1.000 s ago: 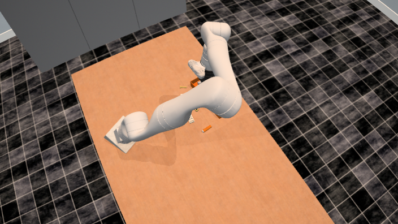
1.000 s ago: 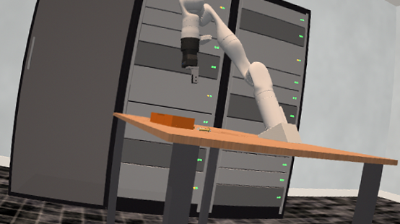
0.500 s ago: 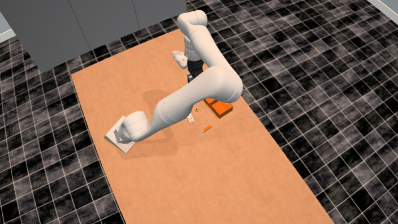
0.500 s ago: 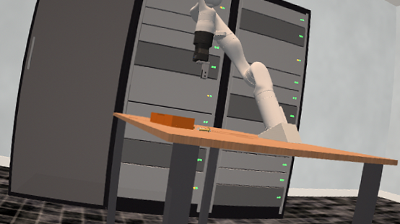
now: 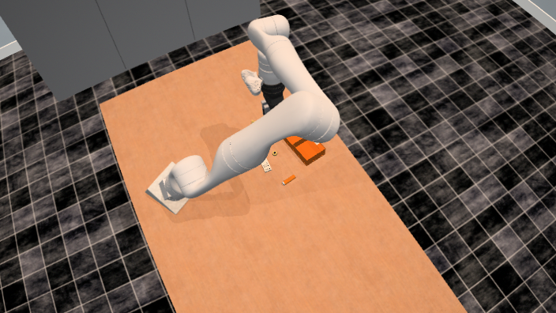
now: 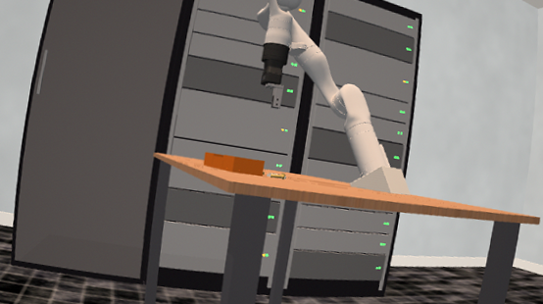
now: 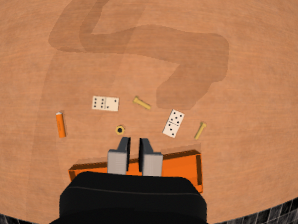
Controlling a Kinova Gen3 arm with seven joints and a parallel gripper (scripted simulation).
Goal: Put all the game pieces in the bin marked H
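Right now the bin H is 10 cm ahead of my hand and 19 cm below it. Round my hand: nut (3 cm to the right, 21 cm below); then orange battery (1 cm behind, 15 cm to the right, 21 cm below); then white spotted game piece (5 cm behind, 5 cm to the right, 21 cm below).
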